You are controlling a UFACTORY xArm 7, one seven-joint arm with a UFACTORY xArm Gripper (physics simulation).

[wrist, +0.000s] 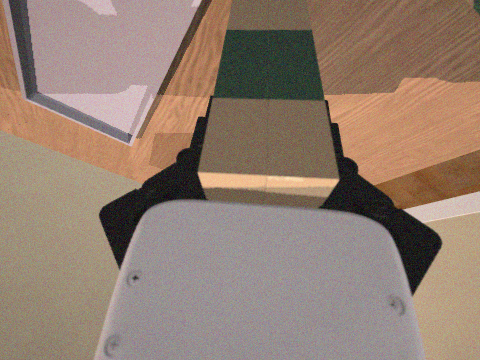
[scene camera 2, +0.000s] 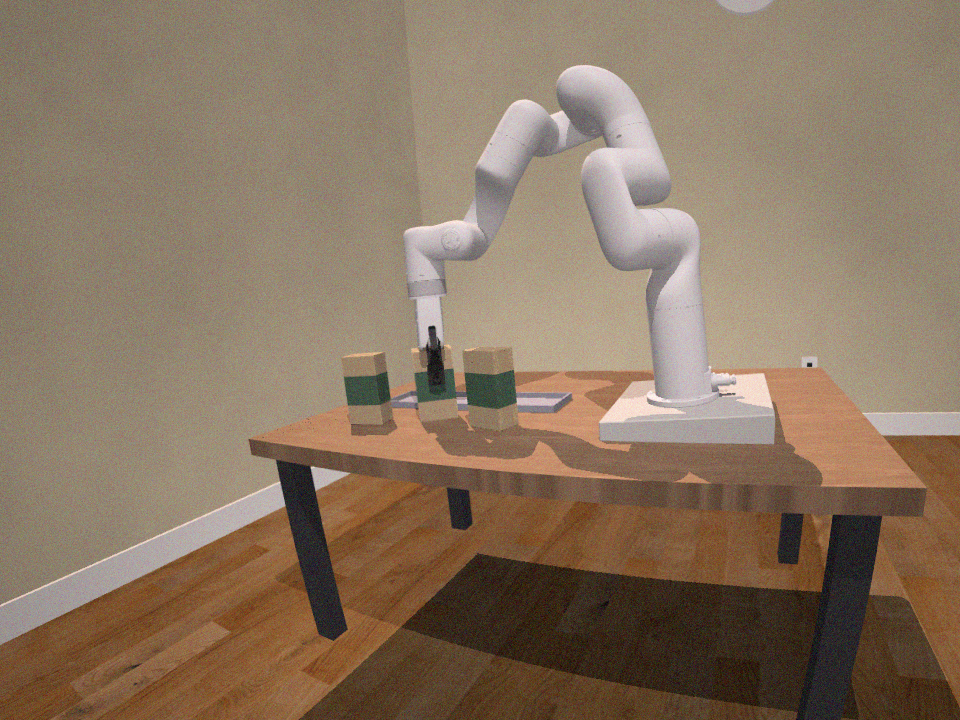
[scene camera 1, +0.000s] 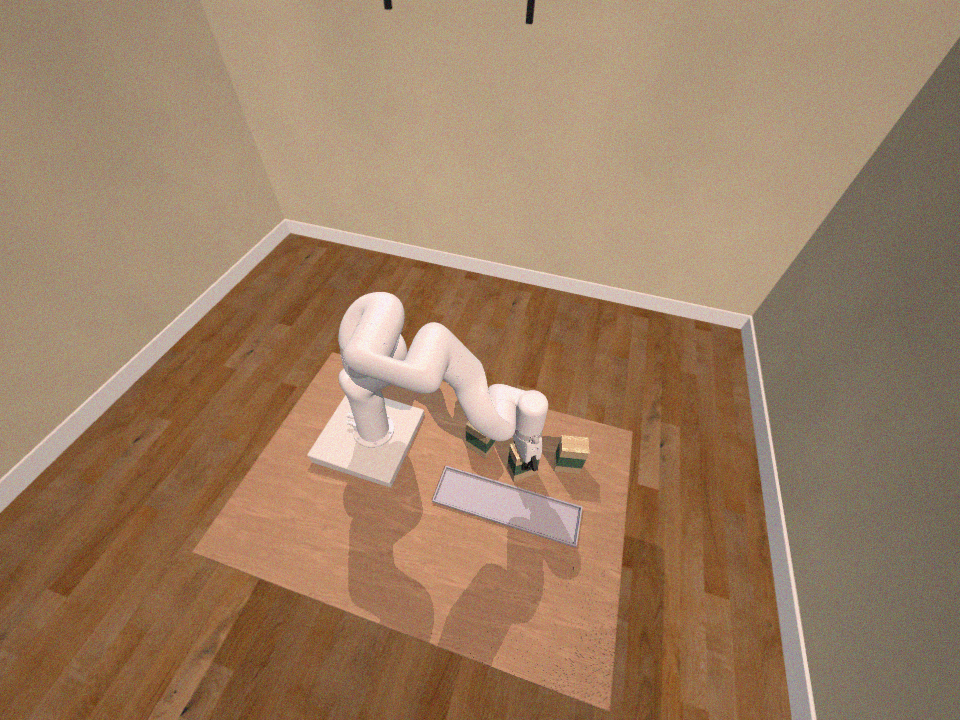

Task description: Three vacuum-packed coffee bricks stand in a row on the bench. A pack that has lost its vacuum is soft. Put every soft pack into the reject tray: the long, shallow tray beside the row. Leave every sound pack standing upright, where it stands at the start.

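Seen in the pictures: gripper, between the fingertips: (wrist: 266, 116) (scene camera 2: 436, 381); arm's base, origin of its link: (scene camera 2: 683, 397) (scene camera 1: 374, 429).
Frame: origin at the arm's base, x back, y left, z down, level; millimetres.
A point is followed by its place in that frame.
Three beige coffee packs with green bands stand upright in a row. My gripper (scene camera 1: 530, 465) {z -34, x -472, y 14 mm} (scene camera 2: 435, 368) {z -34, x -472, y 14 mm} (wrist: 266, 116) {z -34, x -472, y 14 mm} is shut on the middle pack (scene camera 1: 514, 463) {z -54, x -452, y -15 mm} (scene camera 2: 436, 409) {z 18, x -465, y 35 mm} (wrist: 269, 135) {z -82, x -442, y -5 mm}, with black fingers against its two narrow sides near the top. That pack is upright at its place in the row; its visible faces look flat. The pack nearest the robot base (scene camera 1: 480, 440) (scene camera 2: 490, 389) and the far end pack (scene camera 1: 571, 453) {z -90, x -601, y 42 mm} (scene camera 2: 367, 389) {z -33, x -588, y 90 mm} stand apart from it. The long, shallow tray (scene camera 1: 473, 492) {z 36, x -354, y -94 mm} (scene camera 2: 546, 403) {z 37, x -286, y -100 mm} (wrist: 75, 117) {z 29, x -662, y -117 mm} lies beside the row; no pack shows in it.
The robot base (scene camera 1: 348, 457) {z -4, x 32, y -109 mm} (scene camera 2: 686, 430) {z 20, x 14, y 123 mm} stands on the wooden bench (scene camera 1: 310, 542) {z 40, x 35, y -349 mm} (scene camera 2: 542, 461) {z 40, x -180, y 219 mm}. The bench's far edge lies beyond the far end pack. A green bit of another pack (wrist: 477, 6) {z -6, x -376, y 62 mm} shows at the top right of the wrist view.
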